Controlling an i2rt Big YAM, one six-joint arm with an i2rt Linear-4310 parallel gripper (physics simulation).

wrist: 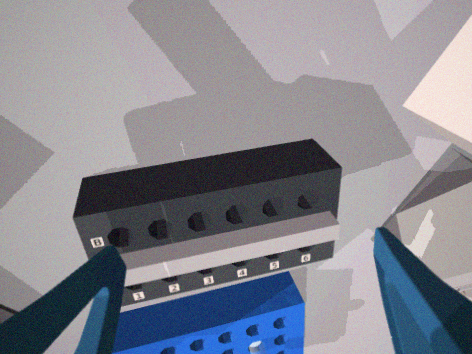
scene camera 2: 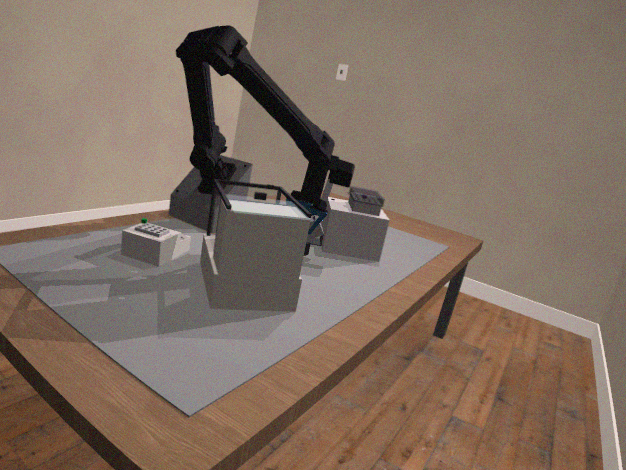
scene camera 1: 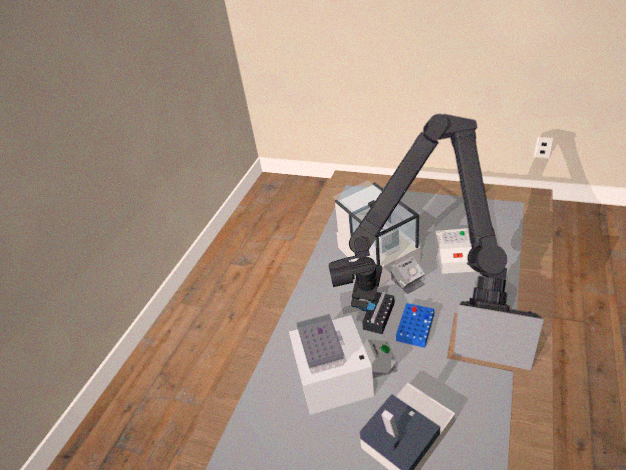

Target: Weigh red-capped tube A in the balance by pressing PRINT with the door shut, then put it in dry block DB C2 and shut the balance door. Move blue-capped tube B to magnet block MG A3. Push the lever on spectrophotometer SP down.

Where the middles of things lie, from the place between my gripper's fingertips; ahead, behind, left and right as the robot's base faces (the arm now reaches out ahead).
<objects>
My hand is 100 mm past the PRINT panel (wrist: 425,222), 160 mm to the left of it and 40 mm above it. From my hand the other things lie so: white block with grey top (scene camera 1: 334,369) (70 mm ahead, 250 mm to the left, 10 mm above); then green-button box (scene camera 1: 382,359) (40 mm behind, 190 mm to the left, 40 mm below); then glass-box balance (scene camera 1: 398,240) (10 mm ahead, 270 mm to the right, 30 mm above).
</objects>
